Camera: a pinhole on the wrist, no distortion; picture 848 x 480 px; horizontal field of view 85.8 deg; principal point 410.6 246.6 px. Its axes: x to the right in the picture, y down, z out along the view. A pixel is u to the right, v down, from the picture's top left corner.
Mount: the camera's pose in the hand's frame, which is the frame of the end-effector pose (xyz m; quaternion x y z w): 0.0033 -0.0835 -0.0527 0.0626 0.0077 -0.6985 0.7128
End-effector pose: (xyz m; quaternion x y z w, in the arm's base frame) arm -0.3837 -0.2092 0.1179 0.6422 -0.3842 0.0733 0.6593
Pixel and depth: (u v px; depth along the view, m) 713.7 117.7 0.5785
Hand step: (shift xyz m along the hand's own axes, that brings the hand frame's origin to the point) -0.1946 -0.5263 0.4705
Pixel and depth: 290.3 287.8 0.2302
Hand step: 0.0050 -0.0458 0.1833
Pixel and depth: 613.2 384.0 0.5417
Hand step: 0.1303 -0.3743 0.4738
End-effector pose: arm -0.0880 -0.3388 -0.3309 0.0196 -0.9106 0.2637 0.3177
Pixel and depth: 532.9 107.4 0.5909
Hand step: -0.2178 -0.3031 0.5038
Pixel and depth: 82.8 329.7 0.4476
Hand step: 0.0426 0.1930 0.4294
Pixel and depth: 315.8 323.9 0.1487
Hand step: 0.0163 -0.0672 0.0998
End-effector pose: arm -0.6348 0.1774 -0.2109 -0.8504 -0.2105 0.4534 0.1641
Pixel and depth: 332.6 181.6 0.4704
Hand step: -0.1014 -0.0516 0.4166
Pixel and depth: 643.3 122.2 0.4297
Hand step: -0.1411 -0.3464 0.3428
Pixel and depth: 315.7 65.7 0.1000
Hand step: -0.0444 -0.0735 0.0454
